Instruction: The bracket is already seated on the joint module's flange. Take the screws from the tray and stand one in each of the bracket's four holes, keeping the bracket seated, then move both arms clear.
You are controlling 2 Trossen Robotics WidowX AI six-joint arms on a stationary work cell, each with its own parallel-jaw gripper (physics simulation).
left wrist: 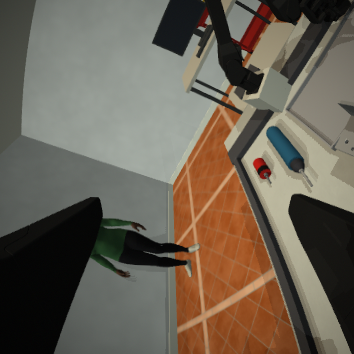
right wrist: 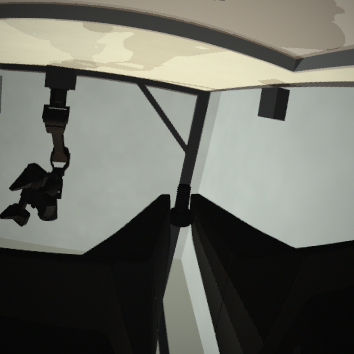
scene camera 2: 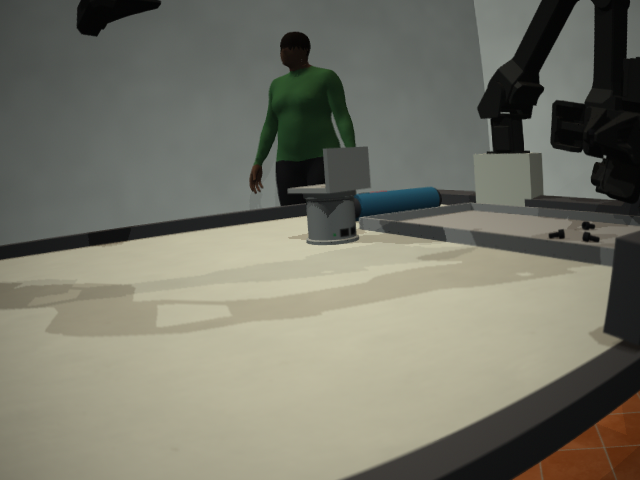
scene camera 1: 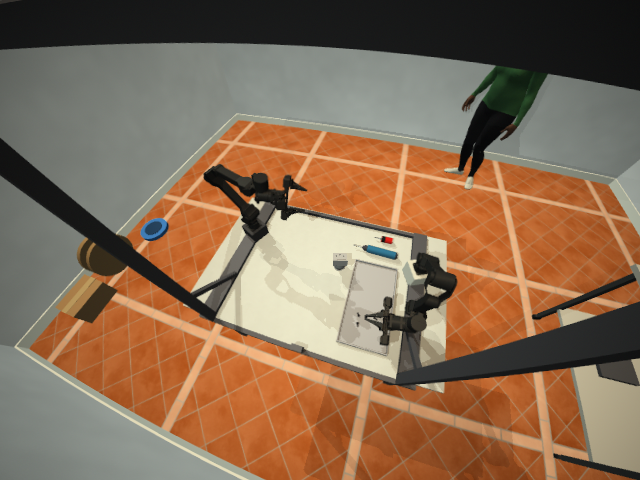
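The grey bracket sits on the joint module, its upright plate standing. Small hole marks show on it; whether they hold screws is too small to tell. Three black screws lie loose in the tray. My right gripper is shut on a black screw, above the tray; the screw's head points down in the right wrist view and its threaded shank up. My left gripper is open and empty, high beyond the table's back left edge.
A blue driver lies behind the tray, with a smaller red tool beside it. Dark rails edge the table. The right arm's pale base block stands beside the tray. A person in green stands beyond the table.
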